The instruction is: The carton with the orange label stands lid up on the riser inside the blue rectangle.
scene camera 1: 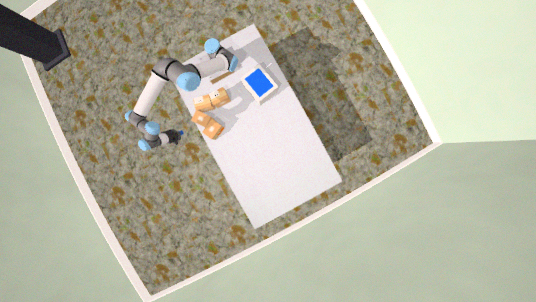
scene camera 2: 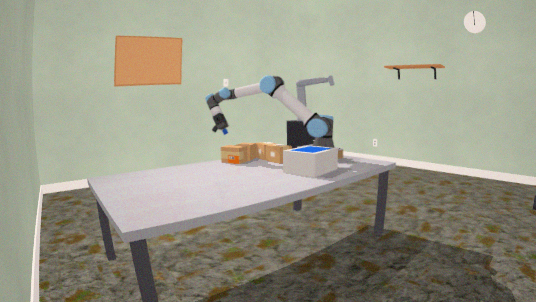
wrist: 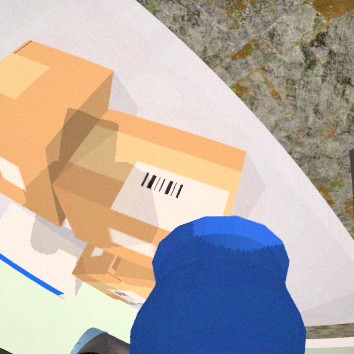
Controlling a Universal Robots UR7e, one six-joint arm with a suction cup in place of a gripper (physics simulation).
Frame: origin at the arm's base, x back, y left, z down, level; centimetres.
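Where they show: hand at its tool point: (scene camera 1: pixel 181 132) (scene camera 2: pixel 226 133) (wrist: pixel 220 273).
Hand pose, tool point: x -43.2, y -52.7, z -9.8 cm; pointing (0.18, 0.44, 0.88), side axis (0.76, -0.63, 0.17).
Observation:
Each offset is from my tool point to the top centre of the thing. "*": to the spot under its first point. Level surfaces: height alone.
The carton with the orange label @(dx -7.1, dy +21.3, dz +6.4 cm) (scene camera 1: pixel 213 129) (scene camera 2: pixel 240 151) stands on the table among other cartons, near the left edge in scene camera 1. Its orange label @(dx -10.6, dy +25.7, dz +11.5 cm) (scene camera 2: pixel 233 159) is on an upright side; a white square marks its top. No orange label shows in the wrist view. The white riser @(dx +8.2, dy +74.6, dz +4.5 cm) (scene camera 1: pixel 261 101) (scene camera 2: pixel 302 163) (wrist: pixel 59 272) stands apart from the cartons, with the blue rectangle @(dx +8.2, dy +74.6, dz +4.5 cm) (scene camera 1: pixel 259 82) (scene camera 2: pixel 311 149) on its top. My gripper (scene camera 1: pixel 181 133) (scene camera 2: pixel 225 131) (wrist: pixel 220 235), a blue suction cup, is open and holds nothing. It hangs above and beside the cartons, outside the table edge in scene camera 1.
Other cartons @(dx +5.1, dy +17.0, dz +6.4 cm) (scene camera 1: pixel 201 118) @(dx +17.1, dy +24.4, dz +6.4 cm) (scene camera 1: pixel 202 103) @(dx +15.3, dy +39.1, dz +6.4 cm) (scene camera 1: pixel 219 96) (scene camera 2: pixel 275 153) stand close around it. A barcoded carton @(* dx +4.2, dy +11.4, dz +9.4 cm) (wrist: pixel 175 195) is near the cup in the wrist view. A narrow brown object (scene camera 1: pixel 222 77) lies near the arm base. A dark post (scene camera 1: pixel 35 37) stands off the table @(dz +16.5 cm) (scene camera 1: pixel 280 165).

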